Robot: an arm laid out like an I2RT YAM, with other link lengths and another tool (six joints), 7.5 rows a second.
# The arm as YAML. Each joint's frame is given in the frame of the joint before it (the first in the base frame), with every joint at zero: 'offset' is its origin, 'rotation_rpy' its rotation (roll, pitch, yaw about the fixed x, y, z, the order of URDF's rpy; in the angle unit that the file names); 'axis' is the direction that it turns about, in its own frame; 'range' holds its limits. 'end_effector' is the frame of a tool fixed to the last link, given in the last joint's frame.
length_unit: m
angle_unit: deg
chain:
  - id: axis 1
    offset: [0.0, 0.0, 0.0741]
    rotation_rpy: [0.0, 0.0, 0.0]
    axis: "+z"
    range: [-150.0, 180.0]
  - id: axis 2
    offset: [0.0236, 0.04, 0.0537]
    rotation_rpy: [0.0, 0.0, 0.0]
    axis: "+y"
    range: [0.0, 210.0]
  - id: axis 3
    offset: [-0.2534, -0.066, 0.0]
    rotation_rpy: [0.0, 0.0, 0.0]
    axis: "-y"
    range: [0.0, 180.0]
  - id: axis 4
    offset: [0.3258, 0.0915, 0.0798]
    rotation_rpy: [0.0, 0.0, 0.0]
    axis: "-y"
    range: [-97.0, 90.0]
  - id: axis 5
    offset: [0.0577, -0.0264, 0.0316]
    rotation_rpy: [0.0, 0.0, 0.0]
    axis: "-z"
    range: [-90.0, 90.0]
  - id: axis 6
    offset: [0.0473, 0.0, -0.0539]
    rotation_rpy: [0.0, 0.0, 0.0]
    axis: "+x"
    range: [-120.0, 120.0]
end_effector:
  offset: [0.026, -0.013, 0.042]
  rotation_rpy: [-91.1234, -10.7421, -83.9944]
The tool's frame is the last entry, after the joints.
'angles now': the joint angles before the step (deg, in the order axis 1, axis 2, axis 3, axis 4, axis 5, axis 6). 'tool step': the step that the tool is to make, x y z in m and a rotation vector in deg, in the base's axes. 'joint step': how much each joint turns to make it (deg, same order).
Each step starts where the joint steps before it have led.
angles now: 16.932, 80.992, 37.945, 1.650, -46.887, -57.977
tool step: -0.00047, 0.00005, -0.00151, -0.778, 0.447, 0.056
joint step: 0.016, 0.131, 0.180, -1.217, 0.381, -0.704
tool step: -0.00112, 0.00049, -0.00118, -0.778, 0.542, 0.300
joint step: 0.099, 0.088, 0.226, -1.475, 0.255, -0.818
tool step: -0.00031, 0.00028, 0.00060, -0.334, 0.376, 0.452
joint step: 0.001, 0.092, 0.399, -1.252, -0.176, -0.673
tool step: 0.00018, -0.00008, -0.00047, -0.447, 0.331, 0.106
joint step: -0.042, 0.170, 0.273, -0.904, 0.131, -0.489
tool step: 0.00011, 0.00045, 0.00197, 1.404, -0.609, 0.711
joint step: -0.013, 0.088, -0.089, 1.504, -1.336, 0.457
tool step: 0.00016, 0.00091, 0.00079, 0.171, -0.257, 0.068
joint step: 0.146, 0.016, 0.066, 0.375, -0.005, 0.174
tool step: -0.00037, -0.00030, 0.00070, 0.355, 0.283, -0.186
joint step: -0.001, -0.267, -0.207, 0.250, -0.159, 0.644
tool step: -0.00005, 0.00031, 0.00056, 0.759, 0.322, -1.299
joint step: 0.257, -0.612, -0.774, 1.889, 0.586, 2.455
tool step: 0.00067, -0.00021, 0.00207, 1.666, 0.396, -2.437
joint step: 0.332, -1.114, -1.327, 3.620, 1.016, 4.508
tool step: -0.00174, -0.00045, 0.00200, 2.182, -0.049, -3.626
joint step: 0.696, -2.021, -2.456, 5.375, 2.290, 5.954
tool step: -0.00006, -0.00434, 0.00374, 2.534, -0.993, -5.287
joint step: 0.298, -2.512, -2.829, 6.248, 3.754, 6.239
